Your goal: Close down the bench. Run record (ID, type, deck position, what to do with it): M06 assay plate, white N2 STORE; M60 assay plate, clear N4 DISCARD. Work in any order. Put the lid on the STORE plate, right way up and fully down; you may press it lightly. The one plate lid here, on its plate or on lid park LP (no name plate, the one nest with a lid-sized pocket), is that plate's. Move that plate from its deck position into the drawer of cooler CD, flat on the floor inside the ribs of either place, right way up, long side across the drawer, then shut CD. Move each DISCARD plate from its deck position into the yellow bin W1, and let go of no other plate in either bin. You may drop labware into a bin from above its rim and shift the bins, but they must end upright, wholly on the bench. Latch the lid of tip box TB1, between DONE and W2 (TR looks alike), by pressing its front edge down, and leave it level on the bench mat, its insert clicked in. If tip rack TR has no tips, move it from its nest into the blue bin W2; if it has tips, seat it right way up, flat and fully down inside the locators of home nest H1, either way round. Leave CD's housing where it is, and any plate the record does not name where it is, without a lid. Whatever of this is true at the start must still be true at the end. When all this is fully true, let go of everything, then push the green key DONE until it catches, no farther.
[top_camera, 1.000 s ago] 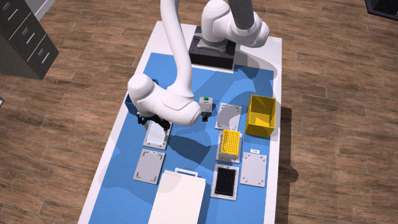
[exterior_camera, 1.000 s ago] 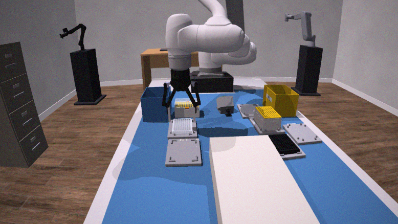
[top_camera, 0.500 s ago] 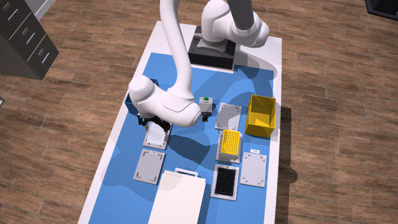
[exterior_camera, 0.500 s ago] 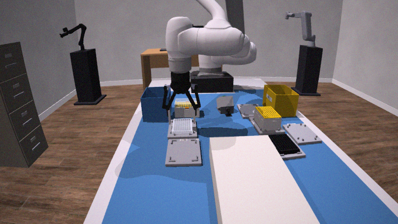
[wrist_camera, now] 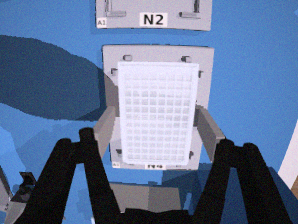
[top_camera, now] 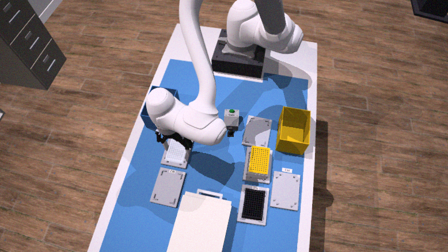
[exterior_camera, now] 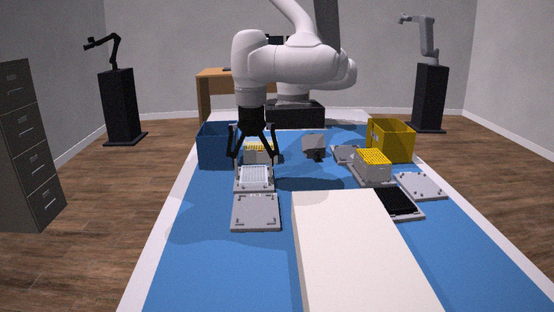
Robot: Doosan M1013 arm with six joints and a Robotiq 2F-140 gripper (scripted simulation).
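Now: the clear assay plate 2 cm below my hand. Round my hand: nest N4 (3 cm below); nest N2 (18 cm ahead, 2 cm to the left, 3 cm below); tip box TB1 (17 cm behind, 1 cm to the left).
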